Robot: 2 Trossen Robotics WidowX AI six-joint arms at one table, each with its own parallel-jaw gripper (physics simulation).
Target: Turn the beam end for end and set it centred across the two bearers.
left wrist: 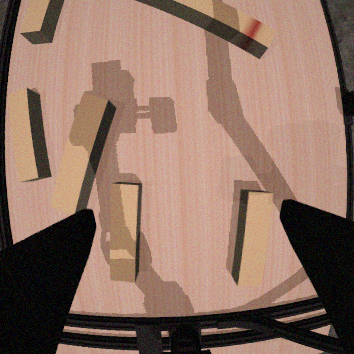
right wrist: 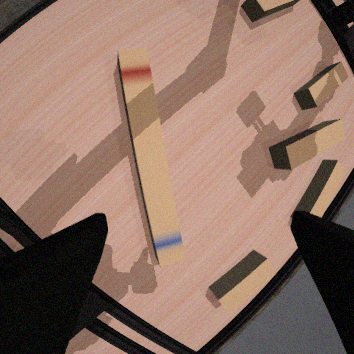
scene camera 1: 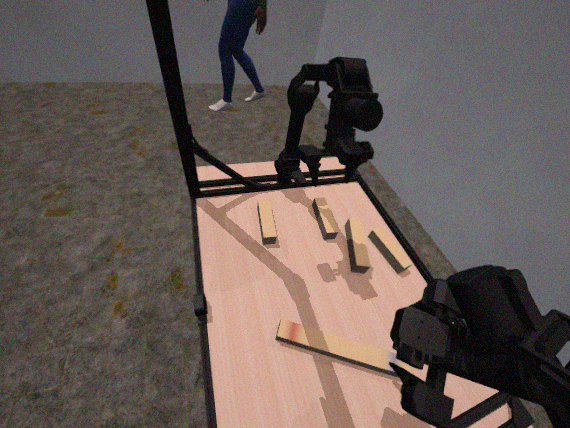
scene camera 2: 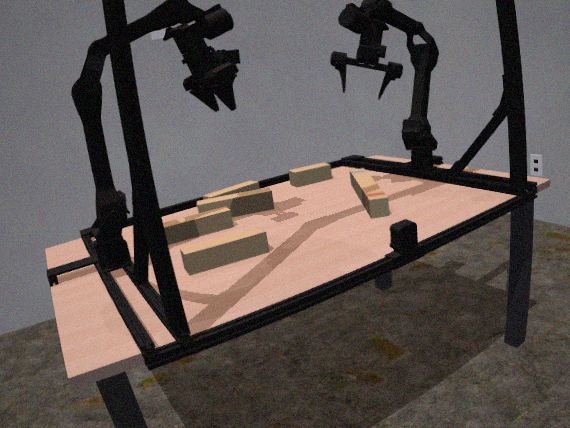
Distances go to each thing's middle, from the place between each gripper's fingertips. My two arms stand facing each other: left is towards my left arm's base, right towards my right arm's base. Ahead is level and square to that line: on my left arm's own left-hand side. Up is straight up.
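Pale beam point(scene camera 1: 289, 332): 24 cm below my right hand, 3 cm to the left of it, 1 cm behind it.
From my left hand, the beam: 26 cm below, 4 cm behind, 34 cm to the right.
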